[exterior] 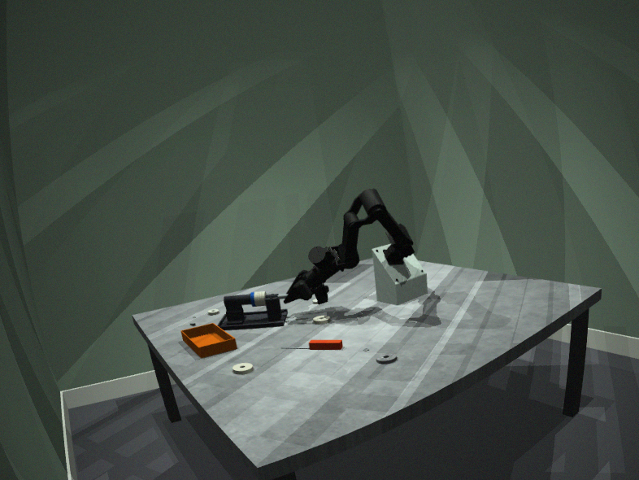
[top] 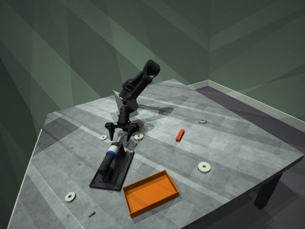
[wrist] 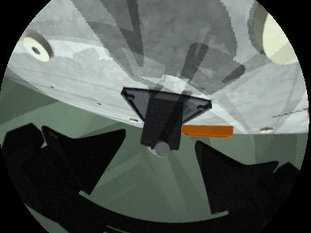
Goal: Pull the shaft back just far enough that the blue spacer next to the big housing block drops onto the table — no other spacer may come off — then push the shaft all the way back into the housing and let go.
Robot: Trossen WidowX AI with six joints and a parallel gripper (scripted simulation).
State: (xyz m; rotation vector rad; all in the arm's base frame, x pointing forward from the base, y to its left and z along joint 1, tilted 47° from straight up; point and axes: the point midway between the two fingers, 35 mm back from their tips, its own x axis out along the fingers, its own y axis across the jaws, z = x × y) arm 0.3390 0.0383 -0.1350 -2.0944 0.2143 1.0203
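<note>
Right now the grey shaft is 5 cm ahead of my gripper tip, 3 cm to the right of it and 1 cm above it. Also, from my gripper tip: orange tray 31 cm ahead, 8 cm to the left, 6 cm below; blue spacer 10 cm ahead, 5 cm to the right, 1 cm above.
</note>
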